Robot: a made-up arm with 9 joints.
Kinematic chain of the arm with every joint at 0, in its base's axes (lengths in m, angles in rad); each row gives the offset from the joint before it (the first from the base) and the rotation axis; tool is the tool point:
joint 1: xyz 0 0 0.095 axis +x
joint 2: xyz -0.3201 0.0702 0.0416 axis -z
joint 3: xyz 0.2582 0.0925 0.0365 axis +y
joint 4: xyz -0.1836 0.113 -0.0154 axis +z
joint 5: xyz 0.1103 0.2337 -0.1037 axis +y
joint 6: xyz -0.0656 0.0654 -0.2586 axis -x
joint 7: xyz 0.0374 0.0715 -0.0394 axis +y
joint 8: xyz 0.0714 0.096 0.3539 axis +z
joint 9: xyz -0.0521 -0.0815 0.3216 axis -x
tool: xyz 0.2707 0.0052 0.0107
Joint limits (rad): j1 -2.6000..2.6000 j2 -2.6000..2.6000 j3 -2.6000..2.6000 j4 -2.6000..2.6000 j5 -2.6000..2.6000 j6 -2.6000..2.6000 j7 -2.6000..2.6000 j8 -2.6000..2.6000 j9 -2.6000..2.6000
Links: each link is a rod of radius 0.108 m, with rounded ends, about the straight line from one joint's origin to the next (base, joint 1, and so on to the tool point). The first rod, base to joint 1, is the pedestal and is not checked.
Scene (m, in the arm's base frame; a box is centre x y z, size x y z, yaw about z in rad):
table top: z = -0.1
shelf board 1: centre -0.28 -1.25 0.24 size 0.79 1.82 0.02 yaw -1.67
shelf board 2: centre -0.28 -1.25 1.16 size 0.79 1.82 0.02 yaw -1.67
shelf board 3: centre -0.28 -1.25 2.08 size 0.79 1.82 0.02 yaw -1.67
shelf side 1: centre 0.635 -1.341 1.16 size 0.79 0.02 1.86 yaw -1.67
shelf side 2: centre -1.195 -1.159 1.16 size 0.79 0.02 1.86 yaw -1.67
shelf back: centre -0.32 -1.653 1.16 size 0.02 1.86 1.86 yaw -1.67
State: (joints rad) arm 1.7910 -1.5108 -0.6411 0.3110 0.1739 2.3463 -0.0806 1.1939 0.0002
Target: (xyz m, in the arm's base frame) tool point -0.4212 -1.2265 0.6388
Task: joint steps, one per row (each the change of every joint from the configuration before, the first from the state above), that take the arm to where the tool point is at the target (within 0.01 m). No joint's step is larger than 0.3 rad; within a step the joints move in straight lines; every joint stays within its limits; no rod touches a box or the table.
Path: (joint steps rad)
1: -0.0524 -0.0275 -0.0456 -0.0602 -0.0981 0.0362 0.2606 -0.0467 0.0006
2: -0.0525 -0.0274 -0.0456 -0.0602 -0.0981 0.0363 0.2606 -0.0467 0.0007
3: -0.0524 -0.0275 -0.0456 -0.0601 -0.0981 0.0362 0.2606 -0.0467 0.0006
4: -0.0524 -0.0274 -0.0456 -0.0602 -0.0981 0.0363 0.2606 -0.0467 0.0006
5: -0.0525 -0.0275 -0.0456 -0.0602 -0.0982 0.0362 0.2606 -0.0467 0.0007
6: -0.0524 -0.0274 -0.0457 -0.0602 -0.0981 0.0363 0.2606 -0.0466 0.0006
7: -0.0524 -0.0275 -0.0456 -0.0601 -0.0981 0.0362 0.2605 -0.0467 0.0006
8: 0.2359 0.0887 -0.0314 0.0097 0.0273 0.0000 -0.2845 0.0519 -0.0014
9: 0.2360 0.0887 -0.0313 0.0098 0.0273 0.0000 -0.2846 0.0519 -0.0015
10: 0.2360 0.0887 -0.0314 0.0098 0.0273 0.0000 -0.2846 0.0519 -0.0015
11: 0.2359 0.0887 -0.0314 0.0097 0.0273 0.0000 -0.2845 0.0519 -0.0015

